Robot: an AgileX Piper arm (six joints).
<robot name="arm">
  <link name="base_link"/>
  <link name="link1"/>
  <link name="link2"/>
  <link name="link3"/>
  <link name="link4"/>
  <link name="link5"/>
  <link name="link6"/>
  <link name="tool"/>
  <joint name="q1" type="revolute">
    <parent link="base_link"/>
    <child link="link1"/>
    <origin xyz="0 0 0.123" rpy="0 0 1.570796"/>
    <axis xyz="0 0 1"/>
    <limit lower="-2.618" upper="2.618"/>
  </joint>
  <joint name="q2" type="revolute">
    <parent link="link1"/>
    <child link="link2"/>
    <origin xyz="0 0 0" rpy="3.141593 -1.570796 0"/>
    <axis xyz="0 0 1"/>
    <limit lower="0" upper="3.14"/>
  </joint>
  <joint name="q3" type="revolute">
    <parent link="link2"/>
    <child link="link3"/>
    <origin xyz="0.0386 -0.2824 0" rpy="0 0 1.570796"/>
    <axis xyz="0 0 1"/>
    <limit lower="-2.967" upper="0"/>
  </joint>
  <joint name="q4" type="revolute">
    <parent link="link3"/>
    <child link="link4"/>
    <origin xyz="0.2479 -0.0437 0" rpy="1.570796 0 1.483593"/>
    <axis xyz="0 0 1"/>
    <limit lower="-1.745" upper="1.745"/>
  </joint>
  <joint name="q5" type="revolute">
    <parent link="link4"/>
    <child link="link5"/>
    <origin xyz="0 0 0" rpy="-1.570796 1.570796 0"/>
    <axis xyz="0 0 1"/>
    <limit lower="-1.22" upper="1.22"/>
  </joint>
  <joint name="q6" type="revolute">
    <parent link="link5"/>
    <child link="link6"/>
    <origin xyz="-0.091 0 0" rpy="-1.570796 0 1.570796"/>
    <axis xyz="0 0 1"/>
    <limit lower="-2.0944" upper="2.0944"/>
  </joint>
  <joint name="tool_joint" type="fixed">
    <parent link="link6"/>
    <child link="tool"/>
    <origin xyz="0 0 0" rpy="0 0 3.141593"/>
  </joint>
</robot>
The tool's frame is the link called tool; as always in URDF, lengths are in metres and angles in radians.
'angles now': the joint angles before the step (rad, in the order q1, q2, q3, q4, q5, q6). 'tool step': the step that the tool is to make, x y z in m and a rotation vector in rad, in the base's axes. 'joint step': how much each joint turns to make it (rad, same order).
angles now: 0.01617 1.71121 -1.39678 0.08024 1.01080 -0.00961
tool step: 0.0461 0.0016 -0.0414 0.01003 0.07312 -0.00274
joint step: -0.00012 0.21011 -0.14036 0.01156 0.00322 -0.00011
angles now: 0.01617 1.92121 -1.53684 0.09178 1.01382 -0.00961
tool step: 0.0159 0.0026 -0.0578 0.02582 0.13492 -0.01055
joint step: 0.00010 0.15358 -0.01998 0.02989 0.00089 0.00009
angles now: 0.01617 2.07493 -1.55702 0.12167 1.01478 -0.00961
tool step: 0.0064 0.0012 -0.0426 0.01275 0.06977 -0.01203
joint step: -0.00012 0.10199 -0.00028 0.01787 -0.03241 -0.00011
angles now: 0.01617 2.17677 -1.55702 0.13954 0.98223 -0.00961
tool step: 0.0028 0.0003 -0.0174 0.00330 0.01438 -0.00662
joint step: -0.00008 0.04181 -0.00120 0.00649 -0.02655 -0.00008
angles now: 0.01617 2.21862 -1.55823 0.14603 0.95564 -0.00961
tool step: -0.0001 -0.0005 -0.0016 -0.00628 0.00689 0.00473
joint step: 0.00009 0.00445 -0.00171 -0.00774 0.00428 0.00008
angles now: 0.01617 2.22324 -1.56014 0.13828 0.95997 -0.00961
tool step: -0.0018 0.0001 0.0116 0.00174 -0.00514 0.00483
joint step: -0.00009 -0.02665 -0.00127 0.00005 0.02322 -0.00226
